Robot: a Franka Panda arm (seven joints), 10 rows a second.
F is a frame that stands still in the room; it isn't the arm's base.
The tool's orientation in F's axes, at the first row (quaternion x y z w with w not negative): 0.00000, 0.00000, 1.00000, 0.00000
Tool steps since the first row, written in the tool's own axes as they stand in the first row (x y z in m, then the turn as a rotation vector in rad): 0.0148, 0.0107, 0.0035, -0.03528, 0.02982, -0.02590; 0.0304, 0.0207, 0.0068, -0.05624, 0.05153, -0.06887; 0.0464, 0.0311, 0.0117, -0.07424, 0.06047, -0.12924; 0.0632, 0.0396, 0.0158, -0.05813, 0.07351, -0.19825; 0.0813, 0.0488, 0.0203, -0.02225, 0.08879, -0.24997
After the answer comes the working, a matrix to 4 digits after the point.
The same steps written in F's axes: -0.0148, -0.0107, 0.0035, 0.03528, -0.02982, -0.02590; -0.0304, -0.0207, 0.0068, 0.05624, -0.05153, -0.06887; -0.0464, -0.0311, 0.0117, 0.07424, -0.06047, -0.12924; -0.0632, -0.0396, 0.0158, 0.05813, -0.07351, -0.19825; -0.0813, -0.0488, 0.0203, 0.02225, -0.08879, -0.24997
The tool's axes in the first row as the columns of a matrix, in F's axes (rounded; the answer above uses it unrounded):
-1.0000, 0.0000, 0.0000
0.0000, -1.0000, 0.0000
0.0000, 0.0000, 1.0000

